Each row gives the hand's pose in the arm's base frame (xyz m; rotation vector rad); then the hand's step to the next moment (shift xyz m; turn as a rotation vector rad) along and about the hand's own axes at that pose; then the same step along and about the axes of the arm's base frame.
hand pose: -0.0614 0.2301 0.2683 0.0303 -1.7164 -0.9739
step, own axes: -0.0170 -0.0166 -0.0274 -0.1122 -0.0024 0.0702
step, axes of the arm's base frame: 0.0216 -0.0189 -0.0221 -0.0140 0.0924 -0.0938
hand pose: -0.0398 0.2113 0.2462 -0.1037 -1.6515 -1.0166
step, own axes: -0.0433 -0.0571 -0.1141 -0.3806 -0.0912 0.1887
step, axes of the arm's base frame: 0.0702 -0.0920 -0.0690 -0.0559 0.2292 -0.3649
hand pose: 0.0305 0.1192 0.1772 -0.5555 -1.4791 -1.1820
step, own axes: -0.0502 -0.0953 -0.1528 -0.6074 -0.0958 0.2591
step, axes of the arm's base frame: 0.0031 -0.1593 -0.0977 -0.0280 0.3480 -0.5686
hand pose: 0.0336 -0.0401 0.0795 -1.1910 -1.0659 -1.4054
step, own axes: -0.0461 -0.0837 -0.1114 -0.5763 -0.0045 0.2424
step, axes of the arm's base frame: -0.0961 -0.0910 -0.0636 0.0585 0.3143 -0.5373
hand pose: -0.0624 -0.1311 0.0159 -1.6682 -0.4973 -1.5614
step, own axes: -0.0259 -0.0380 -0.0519 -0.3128 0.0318 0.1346
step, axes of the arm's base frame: -0.0663 -0.0099 -0.0177 0.0590 0.1517 -0.3008
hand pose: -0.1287 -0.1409 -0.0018 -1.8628 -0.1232 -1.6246
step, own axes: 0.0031 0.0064 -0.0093 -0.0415 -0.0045 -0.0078
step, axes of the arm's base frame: -0.0042 -0.0109 0.0004 -0.0181 0.0135 -0.0359
